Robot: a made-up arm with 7 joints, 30 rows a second.
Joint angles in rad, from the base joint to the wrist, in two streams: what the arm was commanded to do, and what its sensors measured. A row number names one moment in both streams.
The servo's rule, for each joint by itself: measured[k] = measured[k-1] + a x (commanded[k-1-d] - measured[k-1]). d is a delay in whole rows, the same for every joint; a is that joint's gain. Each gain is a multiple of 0.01, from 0.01 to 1. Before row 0 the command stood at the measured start. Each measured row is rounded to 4 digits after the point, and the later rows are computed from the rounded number. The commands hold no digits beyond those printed.
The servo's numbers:
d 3
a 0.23 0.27 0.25 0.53 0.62 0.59 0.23
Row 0, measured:
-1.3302 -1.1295 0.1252 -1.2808 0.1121 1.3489 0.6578
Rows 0 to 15, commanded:
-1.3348 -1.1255 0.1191 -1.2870 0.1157 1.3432 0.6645
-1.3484 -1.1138 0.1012 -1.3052 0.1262 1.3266 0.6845
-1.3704 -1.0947 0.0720 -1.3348 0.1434 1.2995 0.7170
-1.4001 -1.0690 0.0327 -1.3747 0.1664 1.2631 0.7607
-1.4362 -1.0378 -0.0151 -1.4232 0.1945 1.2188 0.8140
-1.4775 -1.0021 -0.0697 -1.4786 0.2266 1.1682 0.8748
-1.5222 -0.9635 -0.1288 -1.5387 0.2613 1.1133 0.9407
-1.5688 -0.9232 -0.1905 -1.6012 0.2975 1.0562 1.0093
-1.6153 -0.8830 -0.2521 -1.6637 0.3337 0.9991 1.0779
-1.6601 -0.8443 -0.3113 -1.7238 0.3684 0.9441 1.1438
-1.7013 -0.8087 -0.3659 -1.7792 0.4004 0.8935 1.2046
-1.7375 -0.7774 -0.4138 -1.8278 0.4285 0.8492 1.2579
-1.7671 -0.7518 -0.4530 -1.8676 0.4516 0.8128 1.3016
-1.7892 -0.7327 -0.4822 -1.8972 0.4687 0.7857 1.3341
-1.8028 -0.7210 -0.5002 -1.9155 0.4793 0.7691 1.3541
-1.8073 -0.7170 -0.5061 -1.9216 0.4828 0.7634 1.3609
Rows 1 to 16, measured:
-1.3302 -1.1295 0.1252 -1.2808 0.1121 1.3489 0.6578
-1.3302 -1.1295 0.1252 -1.2808 0.1121 1.3489 0.6578
-1.3302 -1.1295 0.1252 -1.2808 0.1121 1.3489 0.6578
-1.3313 -1.1284 0.1237 -1.2841 0.1143 1.3455 0.6593
-1.3352 -1.1245 0.1181 -1.2953 0.1217 1.3343 0.6651
-1.3433 -1.1165 0.1066 -1.3162 0.1352 1.3138 0.6770
-1.3564 -1.1037 0.0881 -1.3472 0.1545 1.2839 0.6963
-1.3748 -1.0859 0.0623 -1.3875 0.1793 1.2455 0.7234
-1.3984 -1.0633 0.0293 -1.4358 0.2086 1.1999 0.7582
-1.4269 -1.0364 -0.0102 -1.4903 0.2413 1.1488 0.8002
-1.4595 -1.0058 -0.0553 -1.5491 0.2761 1.0942 0.8483
-1.4953 -0.9726 -0.1045 -1.6098 0.3118 1.0381 0.9011
-1.5332 -0.9380 -0.1562 -1.6702 0.3469 0.9826 0.9569
-1.5719 -0.9031 -0.2086 -1.7280 0.3801 0.9300 1.0139
-1.6100 -0.8692 -0.2599 -1.7809 0.4101 0.8823 1.0700
-1.6461 -0.8375 -0.3082 -1.8269 0.4358 0.8413 1.1233

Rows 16 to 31, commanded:
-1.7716 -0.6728 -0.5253 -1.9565 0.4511 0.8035 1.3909
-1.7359 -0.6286 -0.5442 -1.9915 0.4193 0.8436 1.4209
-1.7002 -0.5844 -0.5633 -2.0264 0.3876 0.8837 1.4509
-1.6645 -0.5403 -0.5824 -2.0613 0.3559 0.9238 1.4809
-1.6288 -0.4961 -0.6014 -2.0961 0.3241 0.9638 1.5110
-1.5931 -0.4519 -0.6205 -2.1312 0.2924 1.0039 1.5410
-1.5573 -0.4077 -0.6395 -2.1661 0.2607 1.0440 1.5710
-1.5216 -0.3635 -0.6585 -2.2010 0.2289 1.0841 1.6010
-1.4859 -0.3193 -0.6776 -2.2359 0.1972 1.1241 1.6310
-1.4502 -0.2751 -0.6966 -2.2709 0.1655 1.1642 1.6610
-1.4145 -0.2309 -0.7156 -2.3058 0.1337 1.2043 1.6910
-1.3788 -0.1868 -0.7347 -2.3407 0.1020 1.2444 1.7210
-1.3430 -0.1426 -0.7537 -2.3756 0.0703 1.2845 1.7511
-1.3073 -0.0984 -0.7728 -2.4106 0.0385 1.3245 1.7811
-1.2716 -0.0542 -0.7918 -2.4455 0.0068 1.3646 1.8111
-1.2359 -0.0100 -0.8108 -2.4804 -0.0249 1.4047 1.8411
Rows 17 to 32, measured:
-1.6790 -0.8092 -0.3517 -1.8642 0.4562 0.8085 1.1718
-1.7075 -0.7854 -0.3888 -1.8914 0.4705 0.7853 1.2137
-1.7305 -0.7669 -0.4181 -1.9074 0.4781 0.7724 1.2476
-1.7400 -0.7415 -0.4449 -1.9334 0.4614 0.7907 1.2806
-1.7391 -0.7110 -0.4697 -1.9642 0.4353 0.8219 1.3129
-1.7302 -0.6768 -0.4931 -1.9972 0.4057 0.8584 1.3446
-1.7151 -0.6399 -0.5154 -2.0312 0.3748 0.8970 1.3759
-1.6953 -0.6011 -0.5369 -2.0656 0.3434 0.9364 1.4070
-1.6718 -0.5608 -0.5578 -2.1004 0.3118 0.9762 1.4378
-1.6455 -0.5195 -0.5782 -2.1352 0.2801 1.0162 1.4684
-1.6170 -0.4774 -0.5983 -2.1701 0.2484 1.0563 1.4989
-1.5868 -0.4347 -0.6181 -2.2050 0.2167 1.0963 1.5293
-1.5554 -0.3916 -0.6377 -2.2399 0.1850 1.1364 1.5596
-1.5230 -0.3482 -0.6572 -2.2748 0.1532 1.1765 1.5898
-1.4898 -0.3046 -0.6766 -2.3097 0.1215 1.2166 1.6200
-1.4560 -0.2609 -0.6959 -2.3446 0.0898 1.2567 1.6502

